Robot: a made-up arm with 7 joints.
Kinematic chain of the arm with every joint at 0, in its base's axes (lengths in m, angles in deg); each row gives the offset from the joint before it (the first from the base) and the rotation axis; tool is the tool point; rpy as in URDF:
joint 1: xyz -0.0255 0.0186 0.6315 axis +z
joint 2: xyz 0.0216 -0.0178 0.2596 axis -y
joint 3: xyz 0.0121 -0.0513 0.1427 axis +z
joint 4: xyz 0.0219 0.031 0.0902 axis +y
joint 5: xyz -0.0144 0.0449 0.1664 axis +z
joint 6: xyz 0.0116 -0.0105 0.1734 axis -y
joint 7: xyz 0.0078 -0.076 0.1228 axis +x
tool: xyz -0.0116 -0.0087 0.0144 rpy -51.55 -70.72 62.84
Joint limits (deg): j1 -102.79..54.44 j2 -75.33..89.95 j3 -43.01..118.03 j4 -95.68..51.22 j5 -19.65..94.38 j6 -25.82..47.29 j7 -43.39..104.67
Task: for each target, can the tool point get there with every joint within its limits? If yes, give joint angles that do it. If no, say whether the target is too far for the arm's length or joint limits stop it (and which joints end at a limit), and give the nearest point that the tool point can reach.
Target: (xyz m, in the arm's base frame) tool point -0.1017 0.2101 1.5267
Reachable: yes | joints -74.94 38.09 25.31 27.85 32.75 39.65 -8.49
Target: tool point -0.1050 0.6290 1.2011
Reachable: yes | joints -89.96 62.79 8.13 -10.66 49.81 15.14 -3.85
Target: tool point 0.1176 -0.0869 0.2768
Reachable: no: joint limits stop it (at a limit: joint 1, joint 2, joint 4, joint 5) | nearest point 0.0388 -0.1399 0.4687 | short by 0.214 m
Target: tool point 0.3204 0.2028 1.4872
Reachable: yes | joints 32.72 -28.14 33.31 -5.78 39.47 -8.98 58.20
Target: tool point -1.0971 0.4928 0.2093
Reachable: no: too far | nearest point -0.5918 0.2692 0.6255 | short by 0.692 m
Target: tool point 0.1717 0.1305 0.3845
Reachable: no: joint limits stop it (at a limit: joint 1, joint 2, joint 5) | nearest point 0.1282 0.1519 0.4878 | short by 0.114 m
